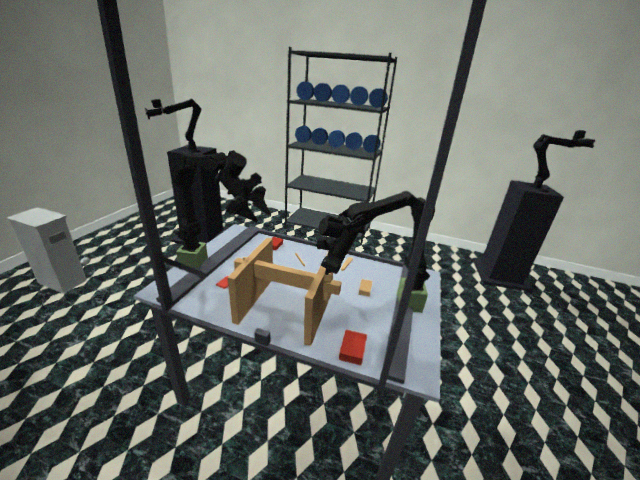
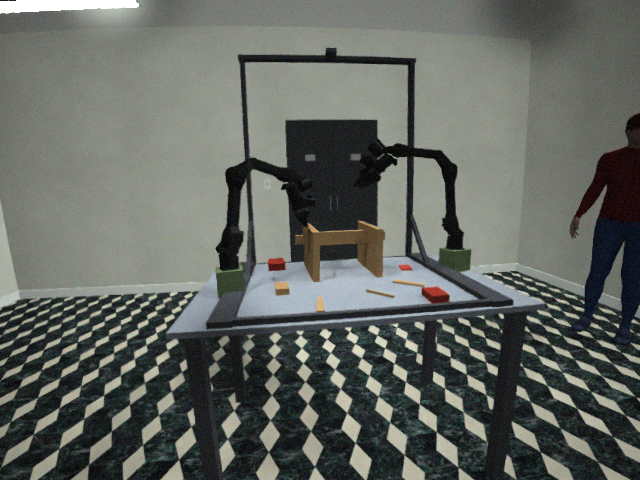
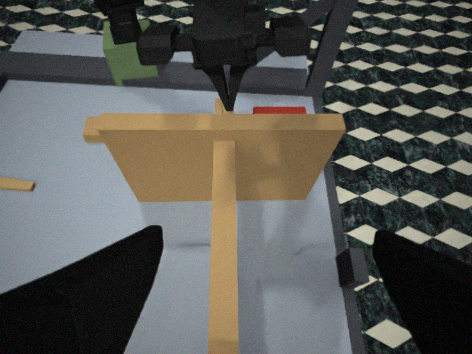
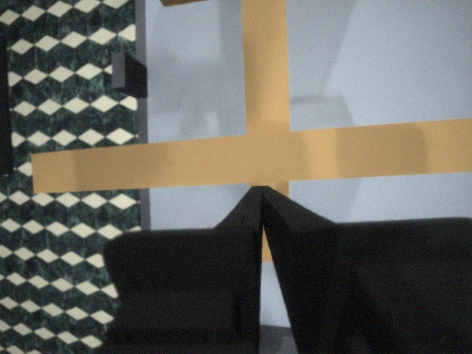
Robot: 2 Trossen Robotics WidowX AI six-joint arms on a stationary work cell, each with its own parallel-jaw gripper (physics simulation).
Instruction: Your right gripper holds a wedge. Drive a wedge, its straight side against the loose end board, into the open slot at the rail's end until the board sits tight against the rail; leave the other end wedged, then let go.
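Frame: origin at the left arm's base, x left, y back, z up, level; millimetres.
Seen in the pictures: left gripper, between the fingertips: (image 1: 263,217) (image 2: 356,186) (image 3: 266,238); right gripper, between the fingertips: (image 1: 326,273) (image 2: 306,227) (image 3: 229,109) (image 4: 259,193); left arm's base, origin of its link: (image 1: 191,247) (image 2: 454,248); right arm's base, origin of its link: (image 1: 414,285) (image 2: 229,268) (image 3: 127,33).
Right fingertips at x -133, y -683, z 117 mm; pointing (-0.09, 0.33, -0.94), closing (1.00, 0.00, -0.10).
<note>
Offsets run from my right fingertips to a thing's top centre.
A wooden rail {dz -25, dx +8, dy +159 mm} (image 1: 289,276) (image 2: 338,237) (image 3: 224,250) (image 4: 267,65) joins two upright end boards. The board nearer the right arm (image 1: 314,317) (image 2: 313,258) (image 3: 170,160) (image 4: 175,165) has the rail's end sticking out past it. The other board {dz -1, dx +10, dy +298 mm} (image 1: 248,294) (image 2: 371,253) stands nearer the left arm. My right gripper (image 1: 330,269) (image 2: 305,222) (image 3: 229,109) (image 4: 259,193) is shut, its tips together above the protruding rail end; no held wedge can be made out. The slot is hidden by the fingers. My left gripper (image 1: 262,215) (image 3: 266,238) is open, high beyond the other board.
Thin wooden pieces {dz -207, dx +371, dy +222 mm} (image 1: 299,259) (image 2: 379,293) and a small wooden block {dz -190, dx +246, dy -137 mm} (image 1: 365,287) (image 2: 281,288) lie on the table. Red blocks (image 1: 353,347) (image 2: 435,294) lie around the frame. A dark block {dz -158, dx -197, dy +163 mm} (image 1: 262,336) (image 4: 129,75) sits at the table's edge. Dark posts rise beside the table.
</note>
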